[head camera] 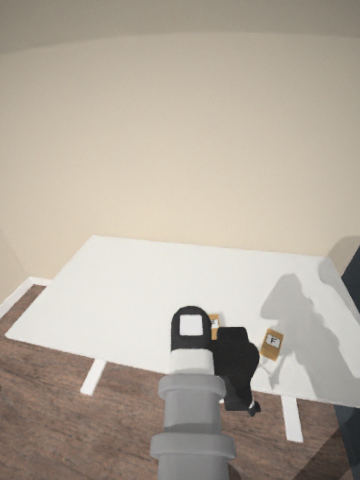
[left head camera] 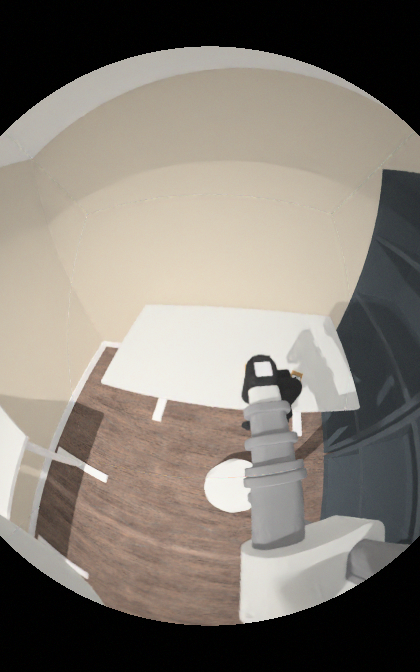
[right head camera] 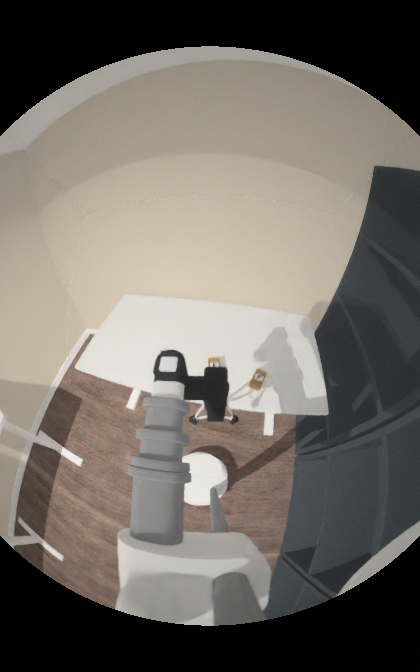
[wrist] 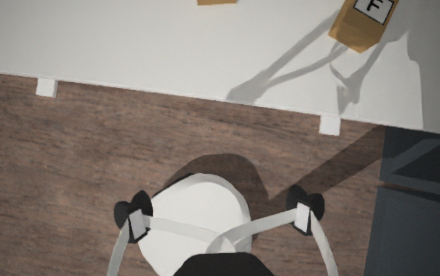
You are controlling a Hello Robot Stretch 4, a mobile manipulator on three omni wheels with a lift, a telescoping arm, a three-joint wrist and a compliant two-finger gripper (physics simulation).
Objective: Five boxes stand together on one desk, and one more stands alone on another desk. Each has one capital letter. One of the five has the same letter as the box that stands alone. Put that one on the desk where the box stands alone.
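Frame: origin at the robot's base, x ahead, y left, z up, level; centimetres.
Where they show: gripper, fingertip midpoint: [head camera: 223, 410] [wrist: 219, 204]; robot's base at its link origin: [wrist: 199, 221].
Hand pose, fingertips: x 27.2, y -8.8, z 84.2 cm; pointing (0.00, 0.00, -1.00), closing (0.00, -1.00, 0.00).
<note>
Each offset is from my fingertips to the centre of the thing. Level surfaces: height alone.
A white desk @(dz -15.0 cm) [head camera: 125, 290] [left head camera: 200, 345] [right head camera: 150, 325] [wrist: 125, 50] stands against the wall. An orange-brown box @(dx +24.2, dy -22.6, dz -12.4 cm) [head camera: 270, 352] [left head camera: 297, 374] [right head camera: 256, 385] [wrist: 355, 34] with the letter F lies near its right front, turned at an angle. A second orange-brown box @(dx +31.6, dy -0.5, dz -12.4 cm) [head camera: 215, 334] [right head camera: 214, 360] [wrist: 216, 1] lies to its left; my gripper and wrist partly cover it in the head views and its letter is not fully readable. My gripper [right head camera: 214, 420] [wrist: 219, 204] is open and empty, in front of the desk's front edge, with its fingers apart. The group of five boxes does not show.
A white round object [left head camera: 225, 485] [right head camera: 205, 480] [wrist: 195, 205] is low over the wooden floor, below the gripper. A dark blue structure [left head camera: 370, 480] [right head camera: 345, 480] [wrist: 405, 235] stands along the right, by the desk's right end. White legs [left head camera: 92, 470] [right head camera: 70, 455] show at the left.
</note>
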